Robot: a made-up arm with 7 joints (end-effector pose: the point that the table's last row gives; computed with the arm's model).
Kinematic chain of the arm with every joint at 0, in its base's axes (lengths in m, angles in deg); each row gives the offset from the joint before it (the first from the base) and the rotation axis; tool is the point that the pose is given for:
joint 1: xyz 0 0 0.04 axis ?
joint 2: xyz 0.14 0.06 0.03 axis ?
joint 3: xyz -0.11 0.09 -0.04 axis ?
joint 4: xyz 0.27 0 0.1 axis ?
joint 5: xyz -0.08 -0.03 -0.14 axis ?
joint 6: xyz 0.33 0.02 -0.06 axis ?
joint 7: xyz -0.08 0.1 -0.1 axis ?
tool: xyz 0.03 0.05 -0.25
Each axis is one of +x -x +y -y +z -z.
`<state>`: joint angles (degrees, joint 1 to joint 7).
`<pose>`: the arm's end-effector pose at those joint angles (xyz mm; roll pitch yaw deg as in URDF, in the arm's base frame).
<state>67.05 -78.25 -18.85 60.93 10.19 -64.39 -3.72</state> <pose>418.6 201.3 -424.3 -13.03 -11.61 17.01</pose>
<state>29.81 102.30 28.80 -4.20 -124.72 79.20 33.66</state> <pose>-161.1 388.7 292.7 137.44 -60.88 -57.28</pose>
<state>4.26 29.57 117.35 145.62 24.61 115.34 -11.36</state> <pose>-187.2 184.2 -98.6 -40.31 -54.85 155.01</pose>
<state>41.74 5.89 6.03 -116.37 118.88 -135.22 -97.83</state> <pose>295.7 -11.7 -321.7 61.10 -10.68 154.91</pose>
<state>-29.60 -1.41 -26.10 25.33 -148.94 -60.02 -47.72</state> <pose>129.1 -352.2 -10.5 16.92 -44.46 -97.89</pose>
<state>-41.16 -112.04 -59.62 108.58 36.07 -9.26 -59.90</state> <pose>384.9 558.5 236.5 57.26 -44.61 8.31</pose>
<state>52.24 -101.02 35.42 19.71 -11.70 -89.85 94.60</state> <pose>49.8 590.7 -63.3 41.22 35.97 8.73</pose>
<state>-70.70 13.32 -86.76 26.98 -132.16 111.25 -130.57</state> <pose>-192.7 86.2 350.5 174.66 61.30 124.78</pose>
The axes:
joint 1: -x
joint 2: +y
joint 3: +x
joint 4: +y
joint 5: +z
joint 6: -x
joint 7: -z

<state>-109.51 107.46 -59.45 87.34 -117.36 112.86 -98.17</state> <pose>426.8 -189.3 631.7 -177.45 -1.50 -81.86</pose>
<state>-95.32 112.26 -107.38 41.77 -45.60 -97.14 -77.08</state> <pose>-66.9 297.6 80.7 32.38 -50.78 111.76</pose>
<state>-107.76 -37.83 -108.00 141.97 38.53 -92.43 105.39</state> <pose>582.8 210.8 373.2 -143.34 -75.89 160.99</pose>
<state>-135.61 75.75 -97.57 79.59 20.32 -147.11 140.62</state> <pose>-43.9 122.4 367.1 -149.69 -15.49 -117.99</pose>
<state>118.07 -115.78 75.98 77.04 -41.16 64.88 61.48</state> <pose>660.8 -29.5 22.0 -135.09 15.62 80.62</pose>
